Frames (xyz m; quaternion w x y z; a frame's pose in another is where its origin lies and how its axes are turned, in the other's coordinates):
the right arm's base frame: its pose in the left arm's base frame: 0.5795 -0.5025 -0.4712 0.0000 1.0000 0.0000 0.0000
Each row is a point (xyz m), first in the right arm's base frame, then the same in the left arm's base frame.
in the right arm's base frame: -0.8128 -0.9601 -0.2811
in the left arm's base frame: -0.2333 0.4576 -0.1901
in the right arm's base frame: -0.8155 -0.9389 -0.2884
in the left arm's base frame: -0.2360 0.4364 -0.1828
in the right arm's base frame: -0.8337 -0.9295 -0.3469
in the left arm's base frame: -0.2542 0.4270 -0.1243
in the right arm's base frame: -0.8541 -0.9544 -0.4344
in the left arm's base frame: -0.2746 0.4519 -0.0368
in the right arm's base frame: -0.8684 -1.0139 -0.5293
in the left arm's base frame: -0.2889 0.5114 0.0581
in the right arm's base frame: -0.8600 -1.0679 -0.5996
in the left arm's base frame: -0.2805 0.5654 0.1284
